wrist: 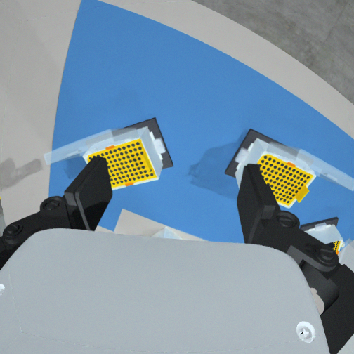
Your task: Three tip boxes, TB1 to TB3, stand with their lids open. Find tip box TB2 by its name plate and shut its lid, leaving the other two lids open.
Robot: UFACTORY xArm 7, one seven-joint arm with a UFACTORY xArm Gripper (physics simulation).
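Tip box TB2 point(125, 165), with a yellow tip rack, sits left of centre; its translucent lid point(75, 146) is open and sticks out to the left. Tip box TB3 point(285, 180) sits right of centre, its lid point(327, 170) open towards the right. Tip box TB1 point(322, 232) shows partly at the lower right, its lid point(348, 254) open and cut off by the view's edge. No name plate can be read in this view. My gripper point(173, 179) is wide open and empty. Its left finger overlaps TB2's left corner in view, its right finger TB3's left side; the height between is unclear.
The boxes stand by dark bases on a blue area point(185, 85) with a beige border point(30, 75). Part of a pale block point(167, 233) on a beige patch point(131, 221) shows below centre, mostly hidden by the gripper body. Grey floor point(320, 35) lies at the upper right.
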